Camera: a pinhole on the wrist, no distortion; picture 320 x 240 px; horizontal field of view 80.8 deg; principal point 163.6 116.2 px. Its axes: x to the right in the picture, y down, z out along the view. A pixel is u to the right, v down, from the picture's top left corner.
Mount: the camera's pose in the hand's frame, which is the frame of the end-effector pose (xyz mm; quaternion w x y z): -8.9 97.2 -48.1 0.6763 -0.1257 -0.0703 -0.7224
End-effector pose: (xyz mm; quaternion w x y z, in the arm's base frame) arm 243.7 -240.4 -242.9 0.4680 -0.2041 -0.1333 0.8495
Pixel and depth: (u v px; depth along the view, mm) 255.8 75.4 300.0
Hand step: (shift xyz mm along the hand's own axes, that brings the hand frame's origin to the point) -55.6 42.4 284.6
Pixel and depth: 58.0 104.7 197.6
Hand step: 2.1 258.3 111.4
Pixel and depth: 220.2 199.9 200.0
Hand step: 93.8 87.0 154.2
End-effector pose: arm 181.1 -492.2 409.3 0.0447 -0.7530 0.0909 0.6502
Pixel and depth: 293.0 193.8 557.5
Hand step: 247.7 -136.9 576.7
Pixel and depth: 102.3 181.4 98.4
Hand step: 35.3 152.1 35.0
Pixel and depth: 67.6 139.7 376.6
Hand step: 80.8 380.4 256.4
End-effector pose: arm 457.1 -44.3 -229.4 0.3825 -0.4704 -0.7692 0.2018
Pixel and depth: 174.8 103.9 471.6
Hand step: -0.3 200.7 413.8
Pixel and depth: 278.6 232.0 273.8
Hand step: 173.6 -1.8 249.1
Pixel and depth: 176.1 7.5 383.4
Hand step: -197.6 193.6 341.6
